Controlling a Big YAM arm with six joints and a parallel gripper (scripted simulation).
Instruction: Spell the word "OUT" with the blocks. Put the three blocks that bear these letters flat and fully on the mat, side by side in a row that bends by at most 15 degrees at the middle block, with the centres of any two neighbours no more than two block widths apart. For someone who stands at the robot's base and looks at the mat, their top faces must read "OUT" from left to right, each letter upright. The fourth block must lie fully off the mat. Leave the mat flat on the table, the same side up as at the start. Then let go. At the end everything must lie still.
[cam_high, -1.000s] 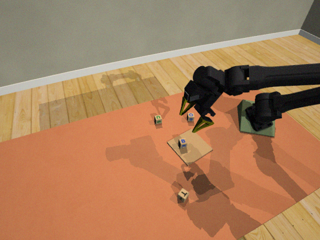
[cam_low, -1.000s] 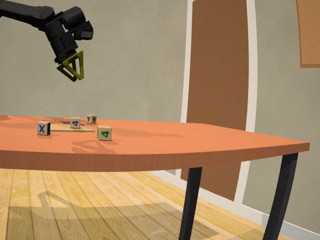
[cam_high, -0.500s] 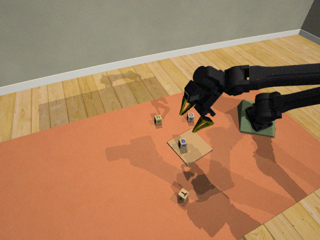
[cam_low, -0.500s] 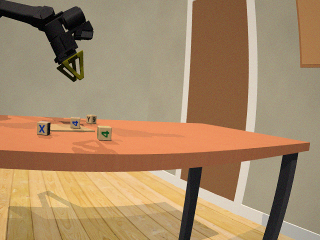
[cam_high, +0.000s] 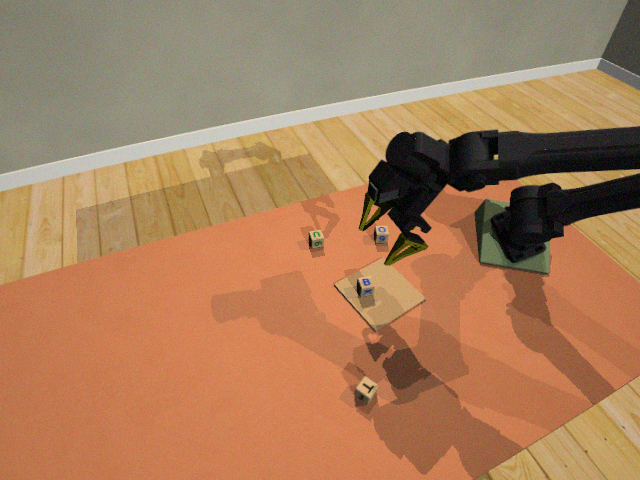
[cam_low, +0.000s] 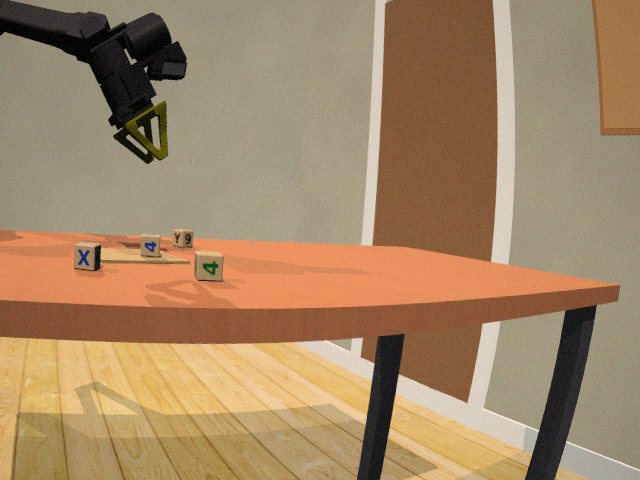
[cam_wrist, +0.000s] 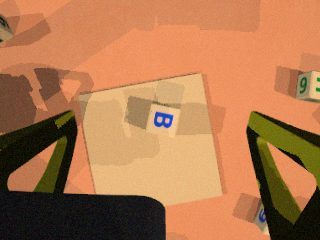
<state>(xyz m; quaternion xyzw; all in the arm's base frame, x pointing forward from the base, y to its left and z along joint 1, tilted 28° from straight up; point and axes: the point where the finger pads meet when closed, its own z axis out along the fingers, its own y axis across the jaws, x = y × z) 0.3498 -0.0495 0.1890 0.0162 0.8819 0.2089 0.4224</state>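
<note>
The wooden block lies 1 cm ahead of my hand and 13 cm below it. Round my hand: O block (9 cm behind, 14 cm to the right, 13 cm below); then tan mat (3 cm behind, 1 cm to the left, 15 cm below).
</note>
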